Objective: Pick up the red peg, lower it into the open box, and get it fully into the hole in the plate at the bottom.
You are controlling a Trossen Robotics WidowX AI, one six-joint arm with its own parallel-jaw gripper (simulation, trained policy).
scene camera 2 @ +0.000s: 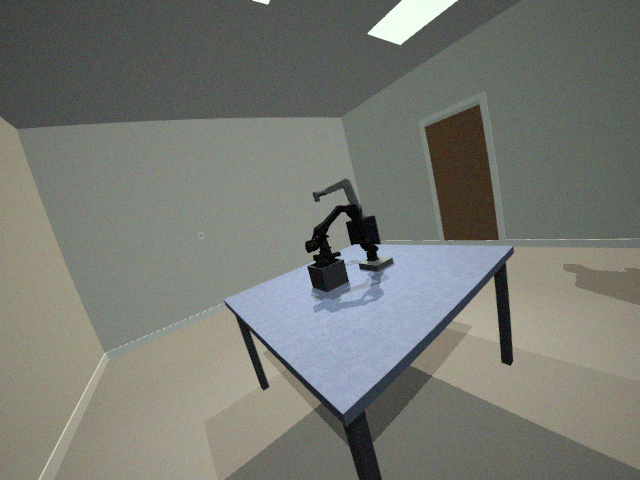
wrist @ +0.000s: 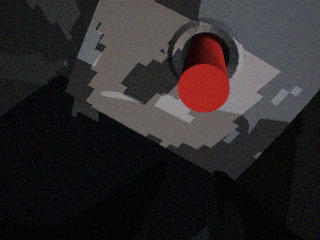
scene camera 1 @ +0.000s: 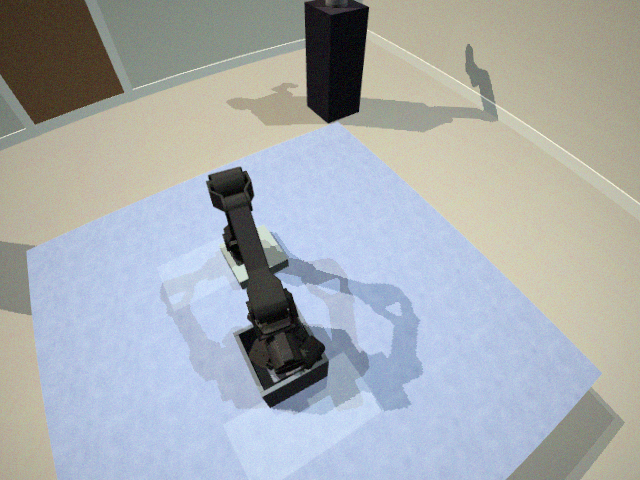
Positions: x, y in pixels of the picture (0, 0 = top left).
A dark box shows in scene camera 2, in the wrist view (68, 156) and in scene camera 1. A red peg shows in the wrist view (203, 87); in scene camera 2 it is hidden by the dark box. One and the same spot on the dark box: (scene camera 1: 272, 394) is (scene camera 2: 309, 269).
